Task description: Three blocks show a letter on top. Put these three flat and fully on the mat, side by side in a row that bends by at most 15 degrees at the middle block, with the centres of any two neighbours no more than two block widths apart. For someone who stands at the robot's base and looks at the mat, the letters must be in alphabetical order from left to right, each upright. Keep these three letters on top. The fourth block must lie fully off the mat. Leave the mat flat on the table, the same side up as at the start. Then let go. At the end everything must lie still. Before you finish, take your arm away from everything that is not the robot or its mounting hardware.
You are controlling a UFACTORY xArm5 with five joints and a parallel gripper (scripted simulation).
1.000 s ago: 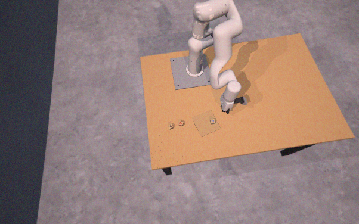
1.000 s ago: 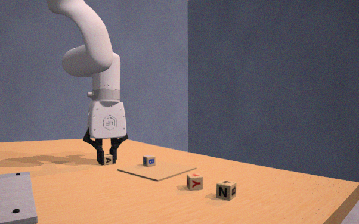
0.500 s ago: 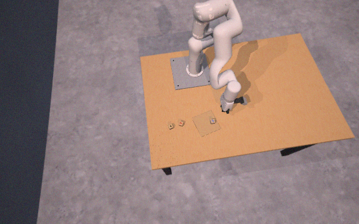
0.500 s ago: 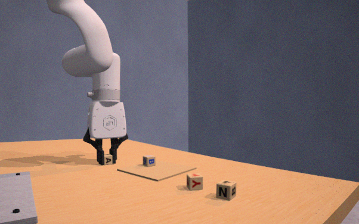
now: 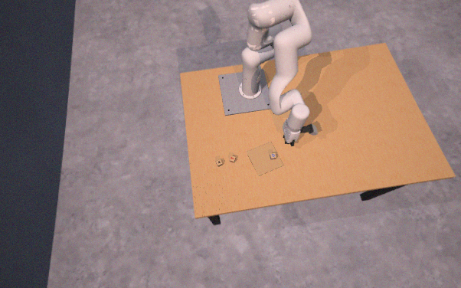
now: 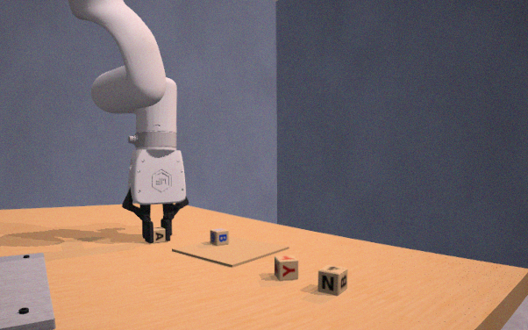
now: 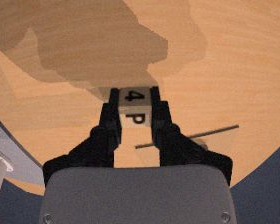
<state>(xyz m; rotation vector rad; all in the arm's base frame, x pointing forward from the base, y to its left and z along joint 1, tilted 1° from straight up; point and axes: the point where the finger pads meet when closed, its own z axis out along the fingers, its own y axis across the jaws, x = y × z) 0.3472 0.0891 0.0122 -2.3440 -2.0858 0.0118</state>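
Right now the thin tan mat is 6 cm ahead of my hand, 14 cm to the right of it and 2 cm below it. Also, from my hand: blue-lettered block (7 cm ahead, 10 cm to the right, 1 cm below); then black-lettered block (3 cm ahead, 37 cm to the right, 1 cm below); then red-lettered block (3 cm ahead, 30 cm to the right, 1 cm below).
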